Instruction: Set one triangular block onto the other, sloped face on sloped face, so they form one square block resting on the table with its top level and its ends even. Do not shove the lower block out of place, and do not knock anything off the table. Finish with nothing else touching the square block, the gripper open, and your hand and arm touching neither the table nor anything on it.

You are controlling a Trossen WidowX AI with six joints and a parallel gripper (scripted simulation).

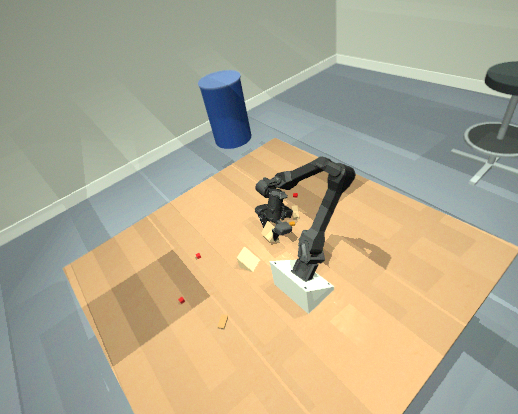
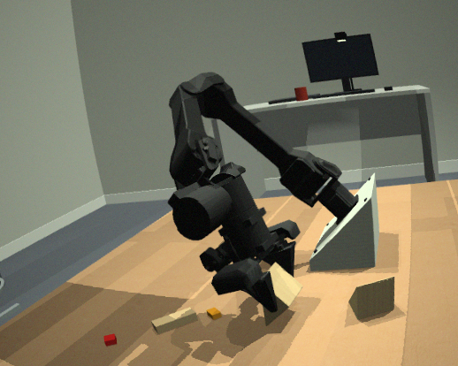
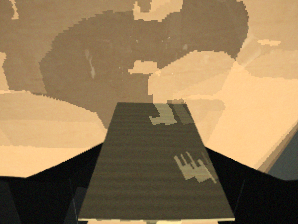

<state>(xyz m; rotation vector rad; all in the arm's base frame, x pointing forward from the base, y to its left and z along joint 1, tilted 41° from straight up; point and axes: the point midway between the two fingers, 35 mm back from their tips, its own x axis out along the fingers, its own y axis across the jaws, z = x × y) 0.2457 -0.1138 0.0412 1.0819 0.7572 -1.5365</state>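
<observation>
The orange cube is 10 mm behind my gripper tip, 120 mm to the right of it and 30 mm below it. Round my gripper tip: red cube: 100 mm ahead, 280 mm to the right, 30 mm below; pale bar: 20 mm ahead, 190 mm to the right, 30 mm below.
</observation>
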